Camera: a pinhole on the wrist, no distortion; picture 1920 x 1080 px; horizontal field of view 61.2 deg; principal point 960.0 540.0 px. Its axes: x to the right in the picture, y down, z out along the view. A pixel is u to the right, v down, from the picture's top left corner.
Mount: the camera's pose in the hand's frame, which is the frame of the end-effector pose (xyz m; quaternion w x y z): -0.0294 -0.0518 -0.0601 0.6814 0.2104 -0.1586 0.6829
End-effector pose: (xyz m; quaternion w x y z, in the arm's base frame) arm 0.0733 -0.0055 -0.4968 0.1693 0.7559 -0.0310 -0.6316
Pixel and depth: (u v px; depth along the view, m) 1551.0 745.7 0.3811
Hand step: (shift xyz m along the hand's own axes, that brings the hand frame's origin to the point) -0.0481 -0.1248 0.3413
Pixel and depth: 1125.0 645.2 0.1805
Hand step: -0.0279 -0.1270 0.1054
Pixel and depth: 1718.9 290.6 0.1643
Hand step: 0.0088 -0.0676 0.1183
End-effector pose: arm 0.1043 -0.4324 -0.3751 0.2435 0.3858 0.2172 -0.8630
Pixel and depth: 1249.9 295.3 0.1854
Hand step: 0.0122 -0.1159 0.1143
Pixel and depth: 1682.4 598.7 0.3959
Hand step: -0.0125 -0.0992 0.3705
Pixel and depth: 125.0 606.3 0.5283
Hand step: -0.0179 -0.5529 0.2595
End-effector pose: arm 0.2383 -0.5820 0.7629 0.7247 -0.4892 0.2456 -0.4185
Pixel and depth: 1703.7 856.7 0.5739
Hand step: -0.0957 -0.1159 0.5744
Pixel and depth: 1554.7 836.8 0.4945
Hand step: -0.0813 -0.1461 0.4633
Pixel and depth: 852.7 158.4 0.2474
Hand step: 0.0459 -0.1892 0.1406
